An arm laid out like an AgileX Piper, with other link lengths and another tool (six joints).
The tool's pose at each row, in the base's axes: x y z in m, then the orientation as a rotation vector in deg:
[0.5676 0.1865 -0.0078 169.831 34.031 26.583]
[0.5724 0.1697 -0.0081 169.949 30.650 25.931]
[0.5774 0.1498 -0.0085 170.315 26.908 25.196]
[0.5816 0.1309 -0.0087 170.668 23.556 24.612]
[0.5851 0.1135 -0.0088 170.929 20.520 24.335]
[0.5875 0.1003 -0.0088 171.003 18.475 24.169]
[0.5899 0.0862 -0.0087 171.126 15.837 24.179]
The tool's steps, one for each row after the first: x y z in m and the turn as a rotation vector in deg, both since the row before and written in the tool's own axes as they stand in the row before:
[-0.0024 0.0172 0.0021 -0.823 -0.633 2.054]
[-0.0027 0.0202 0.0027 -0.616 -0.683 2.356]
[-0.0022 0.0191 0.0024 -0.459 -0.552 2.137]
[-0.0017 0.0175 0.0022 -0.407 -0.329 1.948]
[-0.0010 0.0133 0.0016 -0.343 -0.207 1.298]
[-0.0009 0.0142 0.0017 -0.369 -0.115 1.700]

